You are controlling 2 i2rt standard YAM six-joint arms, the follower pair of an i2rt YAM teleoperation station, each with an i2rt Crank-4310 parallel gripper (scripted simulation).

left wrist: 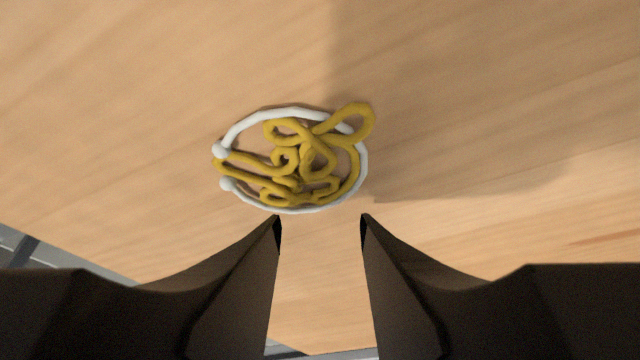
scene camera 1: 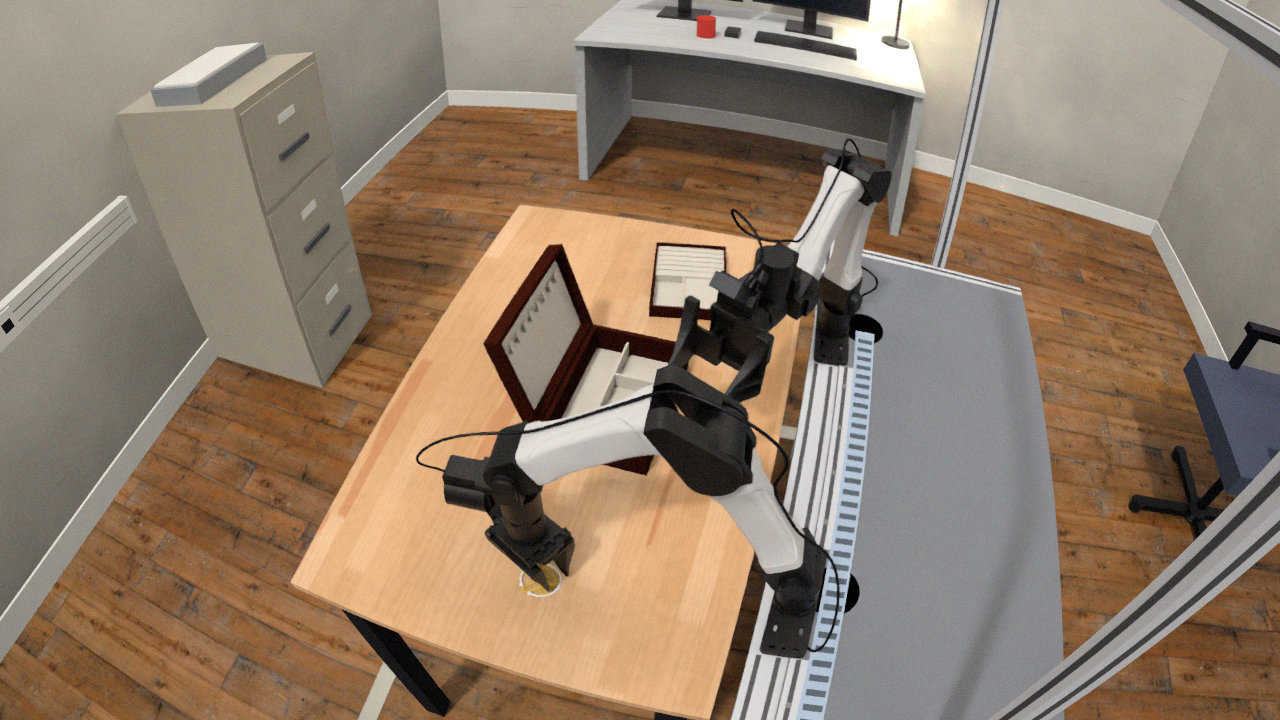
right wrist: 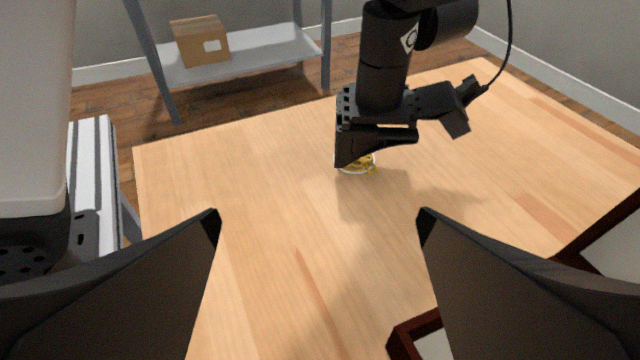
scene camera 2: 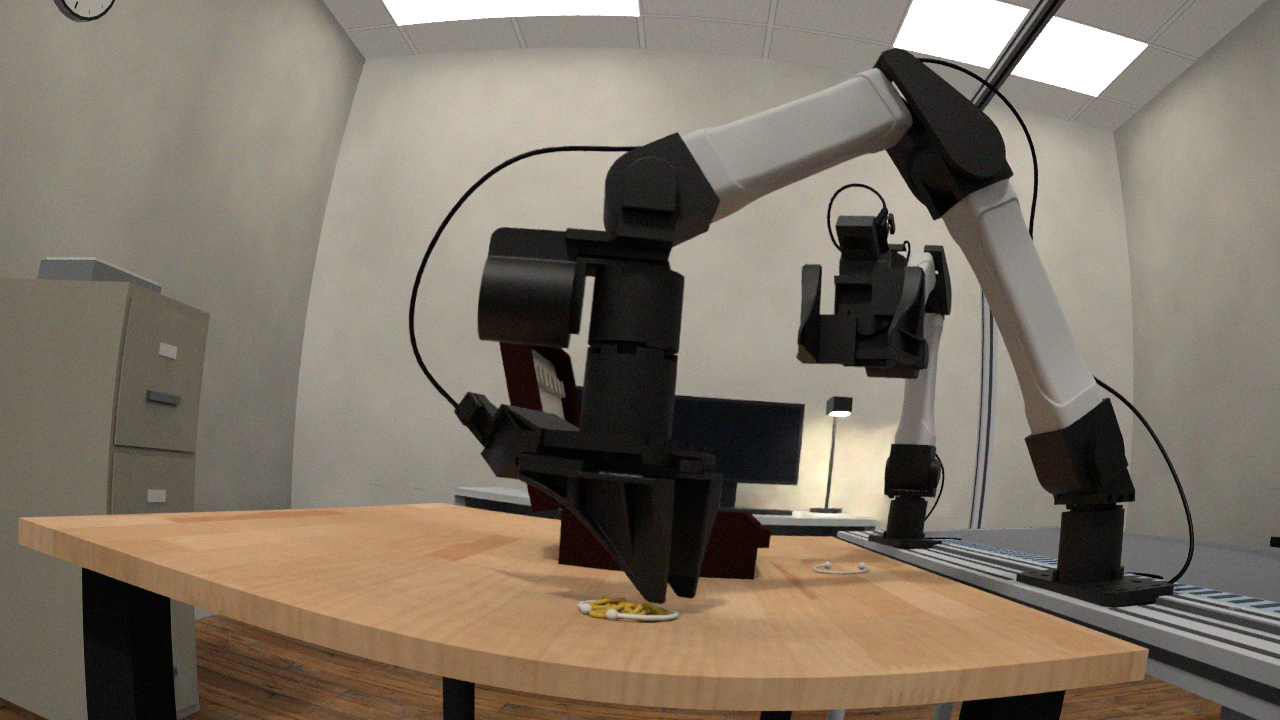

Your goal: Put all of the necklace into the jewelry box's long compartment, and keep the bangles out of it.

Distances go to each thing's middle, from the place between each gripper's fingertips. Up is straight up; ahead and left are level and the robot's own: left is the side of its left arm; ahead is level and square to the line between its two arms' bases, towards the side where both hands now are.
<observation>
My left hand point(scene camera 2: 670, 600) is 20 mm short of the white bangle point(left wrist: 226, 183) and 20 mm above it. From my left hand the other things lie so: separate tray point(scene camera 1: 696, 264) 50 mm behind, 730 mm to the right, 10 mm below; jewelry box point(scene camera 1: 564, 362) 40 mm ahead, 380 mm to the right, 90 mm above.
Now: right hand point(scene camera 2: 844, 337) 18 cm short of the jewelry box, 15 cm to the left of it and 12 cm above it. Round my right hand: separate tray 50 cm to the right, 22 cm below, 9 cm ahead; white bangle 23 cm to the left, 22 cm below, 17 cm ahead.
</observation>
